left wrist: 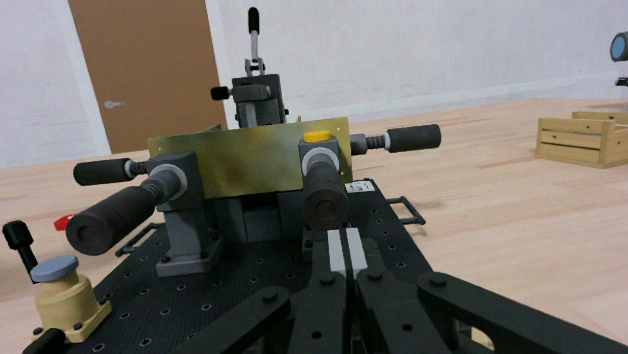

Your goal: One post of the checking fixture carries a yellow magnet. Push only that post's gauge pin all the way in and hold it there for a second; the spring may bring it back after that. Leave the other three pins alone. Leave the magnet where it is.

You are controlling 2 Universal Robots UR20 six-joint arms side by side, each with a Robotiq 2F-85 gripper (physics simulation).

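Note:
The yellow magnet (pixel 317 136) sits on top of the right front post (pixel 318 146) of the fixture. That post's dark gauge pin (pixel 325 200) points toward the camera. My left gripper (pixel 343 247) is shut and empty, its pale fingertips just below the end of this pin in the view; whether they touch it I cannot tell. The left front post (pixel 181 200) carries another pin (pixel 112 220). A third pin (pixel 102 171) points left behind it, and a fourth pin (pixel 414 138) points right. My right gripper does not show.
A brass-coloured plate (pixel 250 160) stands upright behind the front posts. A toggle clamp (pixel 257 97) rises behind it. A beige valve with a blue-grey cap (pixel 55 268) stands at the base plate's (pixel 230 270) left front. A handle (pixel 414 212) juts out right. A wooden crate (pixel 570 145) is far right.

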